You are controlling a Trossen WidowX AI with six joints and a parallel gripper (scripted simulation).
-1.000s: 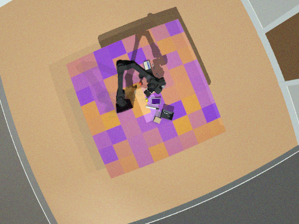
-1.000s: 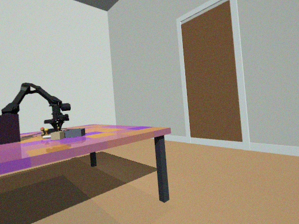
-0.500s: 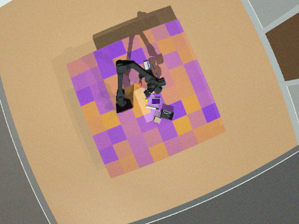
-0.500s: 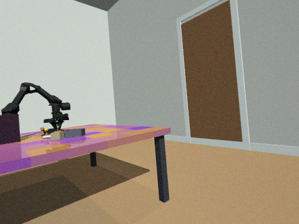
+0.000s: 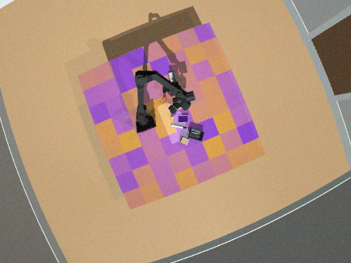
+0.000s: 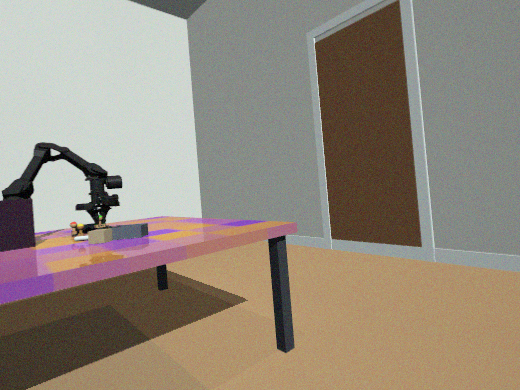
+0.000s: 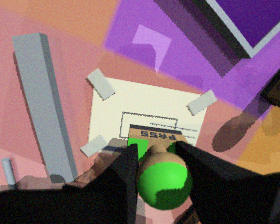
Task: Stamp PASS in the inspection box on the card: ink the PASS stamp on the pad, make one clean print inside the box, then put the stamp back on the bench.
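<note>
My gripper tip is 50 mm above the white card. The rest, counted from my gripper tip: green stamp (right at my gripper tip); then blue stamp (40 mm ahead, 100 mm to the left, 20 mm below); then grey ruler (90 mm ahead, 20 mm to the left, 40 mm below).
</note>
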